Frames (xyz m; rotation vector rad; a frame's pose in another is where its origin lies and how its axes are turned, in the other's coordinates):
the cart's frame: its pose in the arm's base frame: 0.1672 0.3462 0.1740 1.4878 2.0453 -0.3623
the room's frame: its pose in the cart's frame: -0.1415 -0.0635 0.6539 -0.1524 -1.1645 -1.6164
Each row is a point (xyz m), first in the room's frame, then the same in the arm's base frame.
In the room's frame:
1: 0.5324 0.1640 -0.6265
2: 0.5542 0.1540 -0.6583
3: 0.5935 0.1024 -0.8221
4: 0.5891 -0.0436 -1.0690
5: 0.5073 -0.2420 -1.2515
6: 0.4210 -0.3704 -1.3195
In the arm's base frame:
1: -0.4356 -0.3156 -0.5613
2: -0.4737 -0.3263 -0.5571
3: -0.6437 -0.3179 -0.5116
4: -0.8815 -0.2719 -0.3578
5: -1.0348 -0.1988 -0.1330
6: -1.0754 -0.1406 0.0203

